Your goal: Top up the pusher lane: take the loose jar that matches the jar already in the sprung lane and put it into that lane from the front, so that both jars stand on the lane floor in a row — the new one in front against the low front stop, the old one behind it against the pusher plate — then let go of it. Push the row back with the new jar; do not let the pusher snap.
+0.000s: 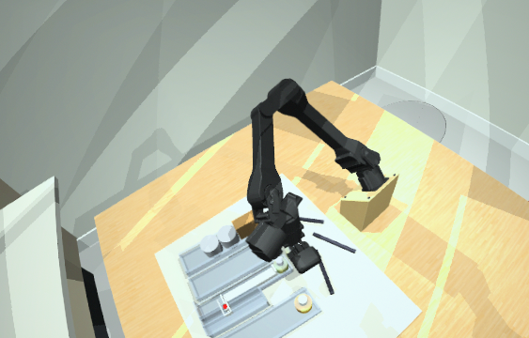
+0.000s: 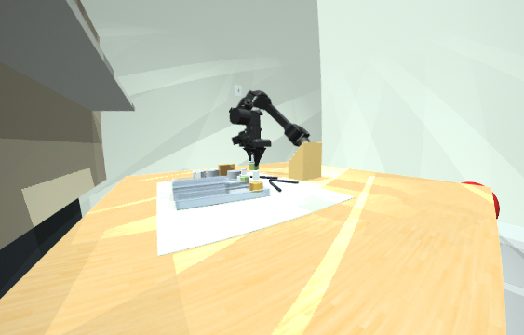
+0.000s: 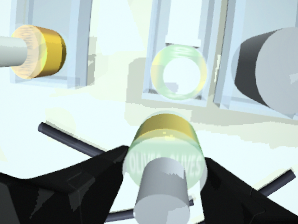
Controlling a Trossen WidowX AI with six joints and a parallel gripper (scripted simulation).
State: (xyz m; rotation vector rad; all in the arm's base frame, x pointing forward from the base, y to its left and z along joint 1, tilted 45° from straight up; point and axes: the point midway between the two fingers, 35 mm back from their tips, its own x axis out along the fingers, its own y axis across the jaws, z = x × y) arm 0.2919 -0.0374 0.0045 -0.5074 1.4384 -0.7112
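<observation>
The grey lane rack lies 200 mm ahead of my gripper tip and 60 mm below it. Round my gripper tip: red-marked part (230 mm ahead, 10 mm to the left, 10 mm below); brown block (180 mm to the right, 40 mm below, 40 mm ahead).
</observation>
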